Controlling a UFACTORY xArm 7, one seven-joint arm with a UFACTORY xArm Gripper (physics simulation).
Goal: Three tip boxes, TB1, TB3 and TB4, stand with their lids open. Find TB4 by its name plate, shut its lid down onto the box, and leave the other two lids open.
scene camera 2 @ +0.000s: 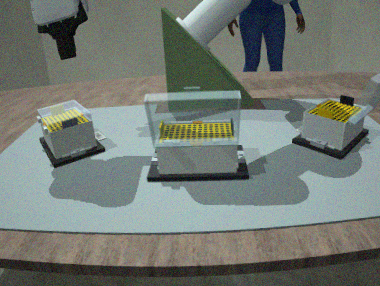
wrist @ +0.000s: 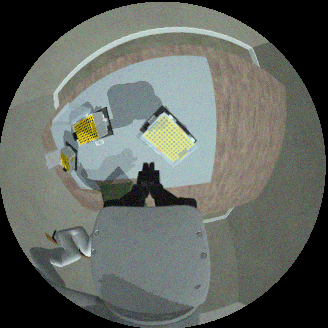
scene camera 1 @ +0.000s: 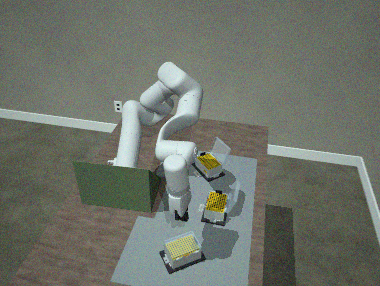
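Where they show: gripper, fingertip midpoint: (scene camera 2: 68,58) (wrist: 149,169) (scene camera 1: 184,219); arm's base at its link origin: (scene camera 2: 192,35) (scene camera 1: 125,169).
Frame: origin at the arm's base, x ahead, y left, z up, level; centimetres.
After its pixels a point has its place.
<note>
One tip box (scene camera 1: 183,251) @(x 32.7, y -29.4, z -9.3 cm) (scene camera 2: 72,140) @(x 36.7, y -22.8, z -13.6 cm) (wrist: 169,137) @(x 32.7, y -26.4, z -9.3 cm), nearest in scene camera 1, has its clear lid down over the yellow tips. The middle tip box (scene camera 1: 215,214) @(x 41.5, y -5.6, z -12.7 cm) (scene camera 2: 197,160) @(x 45.4, y 0.4, z -13.9 cm) (wrist: 102,125) @(x 40.0, y -5.5, z -14.6 cm) has its clear lid (scene camera 2: 192,110) @(x 49.4, y 0.1, z -4.5 cm) standing upright. The far tip box (scene camera 1: 209,167) @(x 34.2, y 23.0, z -11.3 cm) (scene camera 2: 330,131) (wrist: 67,159) @(x 33.5, y 22.6, z -11.3 cm) has its clear lid (scene camera 1: 220,151) @(x 38.2, y 32.4, z -7.6 cm) tilted open. No name plate is readable. My gripper (scene camera 1: 181,219) @(x 31.4, y -22.8, z 0.9 cm) (scene camera 2: 68,56) @(x 31.4, y -22.8, z 0.9 cm) (wrist: 149,169) @(x 31.4, y -22.8, z 0.9 cm) is shut and empty, raised above the mat, behind the lid-down box in scene camera 2 and apart from it.
A green panel (scene camera 1: 115,187) @(x -2.2, y -7.6, z -4.2 cm) (scene camera 2: 192,70) @(x 12.5, y -0.2, z -7.3 cm) stands beside the arm's base. The boxes stand on a grey-blue mat (scene camera 1: 145,240) @(x 15.1, y -22.1, z -17.0 cm) (scene camera 2: 115,220) @(x 55.4, y -10.6, z -17.0 cm) on a wooden table (scene camera 1: 65,245) @(x -15.8, y -31.2, z -17.3 cm) (scene camera 2: 190,245) @(x 59.8, y -0.7, z -17.3 cm). A small white tag (scene camera 2: 100,136) (wrist: 99,142) lies between the lid-down box and the middle box. A person in blue stands behind the table.
</note>
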